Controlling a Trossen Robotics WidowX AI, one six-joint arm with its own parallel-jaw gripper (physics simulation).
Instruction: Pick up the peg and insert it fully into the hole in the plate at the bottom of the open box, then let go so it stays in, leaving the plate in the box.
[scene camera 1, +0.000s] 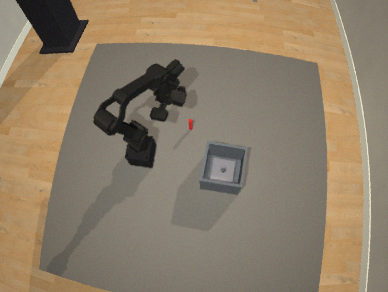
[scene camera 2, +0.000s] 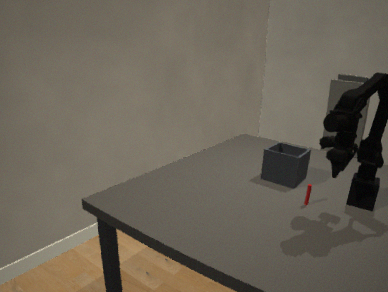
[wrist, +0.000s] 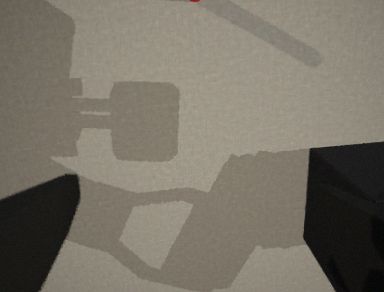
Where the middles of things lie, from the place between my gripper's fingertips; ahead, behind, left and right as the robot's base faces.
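Labels:
Grey box (scene camera 2: 287, 165): 80 mm below my hand, 200 mm to the right of it, 250 mm ahead of it.

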